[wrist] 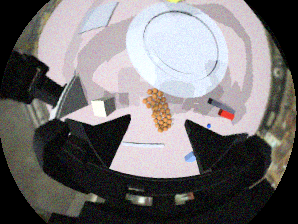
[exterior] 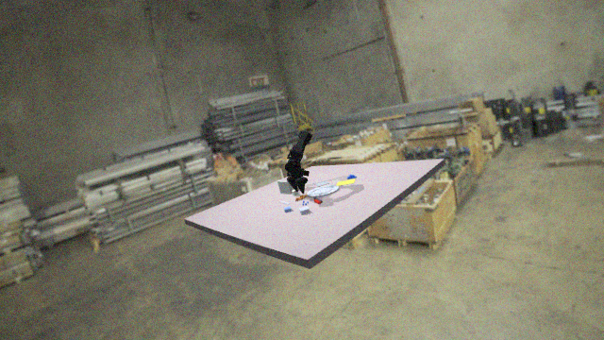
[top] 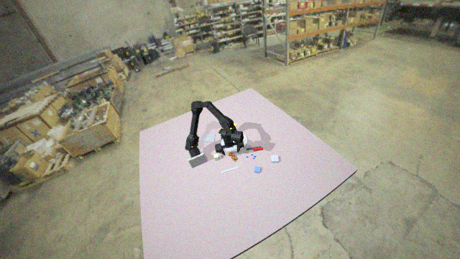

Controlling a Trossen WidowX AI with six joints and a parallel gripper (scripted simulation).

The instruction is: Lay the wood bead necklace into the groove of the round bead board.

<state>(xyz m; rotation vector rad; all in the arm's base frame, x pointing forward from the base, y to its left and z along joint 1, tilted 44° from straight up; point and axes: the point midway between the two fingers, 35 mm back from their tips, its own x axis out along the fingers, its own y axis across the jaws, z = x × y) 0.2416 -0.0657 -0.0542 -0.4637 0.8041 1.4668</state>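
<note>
The white stick is 50 mm behind my gripper tip, 100 mm to the right of it and 40 mm below it. From my gripper tip the other things lie so: cream cube 100 mm behind, 30 mm to the left, 20 mm below; red-handled tool 180 mm ahead, 20 mm to the right, 30 mm below; blue block 110 mm ahead, 180 mm to the right, 30 mm below.
</note>
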